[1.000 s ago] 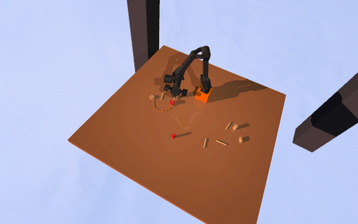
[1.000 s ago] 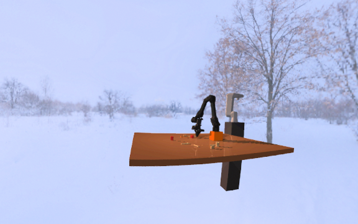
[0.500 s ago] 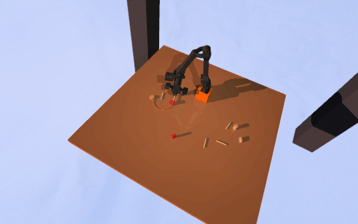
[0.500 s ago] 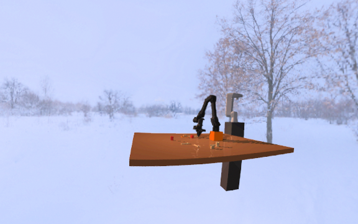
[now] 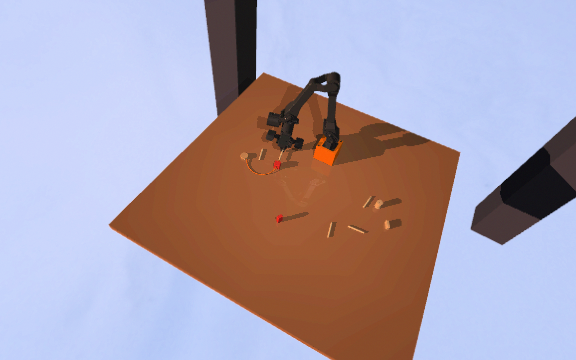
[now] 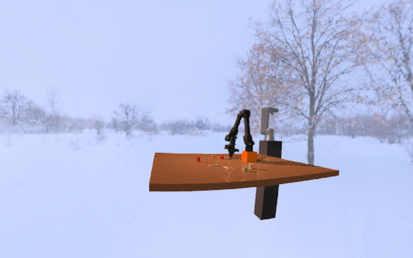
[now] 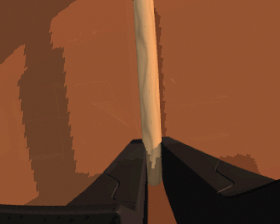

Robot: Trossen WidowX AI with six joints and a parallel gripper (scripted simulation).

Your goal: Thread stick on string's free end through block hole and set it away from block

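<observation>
The red block lies 10 cm ahead of my gripper tip, 3 cm to the left of it and 1 cm above it. Round my gripper tip: thin wooden stick 4 cm ahead, 1 cm to the left, 1 cm above; then red object 35 cm ahead, 20 cm to the left, 1 cm above; then round wooden button 14 cm ahead, 14 cm to the right.
</observation>
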